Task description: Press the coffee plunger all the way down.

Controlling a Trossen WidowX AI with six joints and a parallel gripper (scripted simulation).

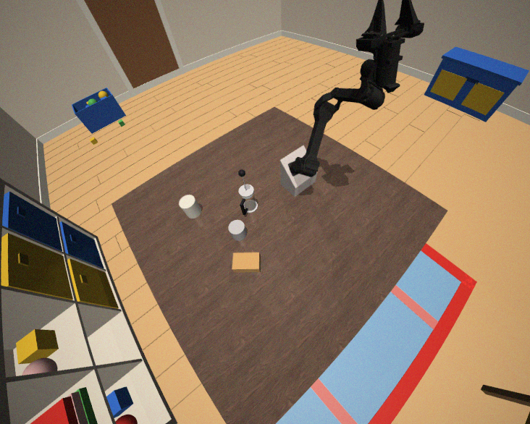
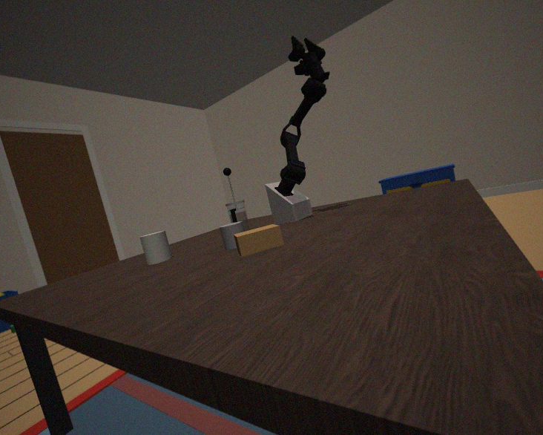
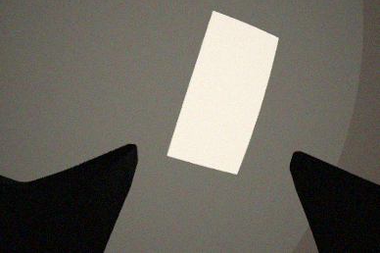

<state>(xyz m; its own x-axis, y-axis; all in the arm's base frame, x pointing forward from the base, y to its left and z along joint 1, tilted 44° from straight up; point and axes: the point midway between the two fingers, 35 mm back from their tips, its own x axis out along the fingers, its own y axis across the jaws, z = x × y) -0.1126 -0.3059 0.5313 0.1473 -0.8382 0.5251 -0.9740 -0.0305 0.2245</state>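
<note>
Right now my gripper tip is 620 mm above the coffee press, 440 mm short of it and 150 mm to the left of it. Round my gripper tip: grey cup 710 mm below, 550 mm ahead, 60 mm to the right; orange box 720 mm below, 590 mm ahead, 80 mm to the left.
</note>
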